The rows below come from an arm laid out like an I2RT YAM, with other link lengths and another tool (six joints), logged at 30 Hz.
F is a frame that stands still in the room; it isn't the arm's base.
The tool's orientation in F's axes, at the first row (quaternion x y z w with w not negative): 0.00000 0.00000 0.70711 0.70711
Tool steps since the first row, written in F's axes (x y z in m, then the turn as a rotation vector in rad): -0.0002 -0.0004 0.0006 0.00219 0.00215 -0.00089; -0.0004 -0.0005 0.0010 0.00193 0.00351 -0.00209; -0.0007 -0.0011 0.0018 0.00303 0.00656 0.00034; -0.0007 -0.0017 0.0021 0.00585 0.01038 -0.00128; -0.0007 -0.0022 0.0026 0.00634 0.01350 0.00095; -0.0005 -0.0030 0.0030 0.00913 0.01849 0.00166; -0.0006 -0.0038 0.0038 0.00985 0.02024 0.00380; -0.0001 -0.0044 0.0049 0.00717 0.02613 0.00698; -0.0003 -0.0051 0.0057 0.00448 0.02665 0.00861; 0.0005 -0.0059 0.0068 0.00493 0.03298 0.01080; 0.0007 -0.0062 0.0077 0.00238 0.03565 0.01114; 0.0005 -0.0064 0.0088 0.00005 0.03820 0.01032; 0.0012 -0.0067 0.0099 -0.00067 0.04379 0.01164
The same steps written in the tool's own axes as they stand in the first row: -0.0004 0.0002 0.0006 0.00215 -0.00219 -0.00089; -0.0005 0.0004 0.0010 0.00351 -0.00193 -0.00209; -0.0011 0.0007 0.0018 0.00656 -0.00303 0.00034; -0.0017 0.0007 0.0021 0.01038 -0.00585 -0.00128; -0.0022 0.0007 0.0026 0.01350 -0.00634 0.00095; -0.0030 0.0005 0.0030 0.01849 -0.00913 0.00166; -0.0038 0.0006 0.0038 0.02024 -0.00985 0.00380; -0.0044 0.0001 0.0049 0.02613 -0.00717 0.00698; -0.0051 0.0003 0.0057 0.02665 -0.00448 0.00861; -0.0059 -0.0005 0.0068 0.03298 -0.00493 0.01080; -0.0062 -0.0007 0.0077 0.03565 -0.00238 0.01114; -0.0064 -0.0005 0.0088 0.03820 -0.00005 0.01032; -0.0067 -0.0012 0.0099 0.04379 0.00067 0.01164
